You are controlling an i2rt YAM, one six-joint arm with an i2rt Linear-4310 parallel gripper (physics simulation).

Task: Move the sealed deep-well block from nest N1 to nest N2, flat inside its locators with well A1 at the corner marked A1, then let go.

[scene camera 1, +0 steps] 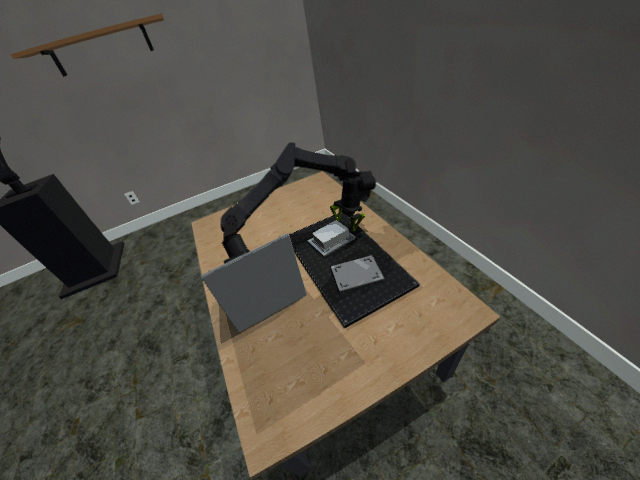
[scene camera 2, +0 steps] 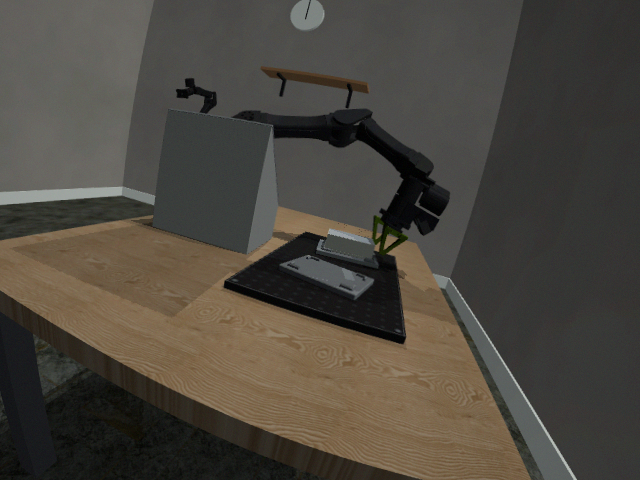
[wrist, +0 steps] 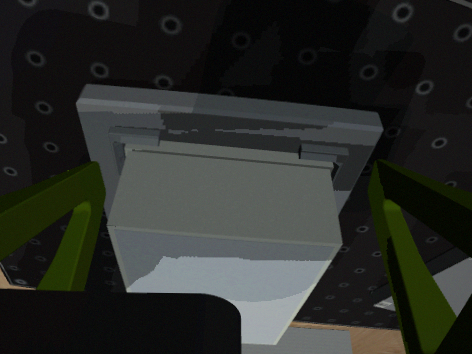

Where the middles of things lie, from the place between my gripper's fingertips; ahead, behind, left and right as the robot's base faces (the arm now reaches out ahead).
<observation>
I see my gripper 70 mm past the grey block [scene camera 2: 341, 242] and 10 mm to the left of it.
</observation>
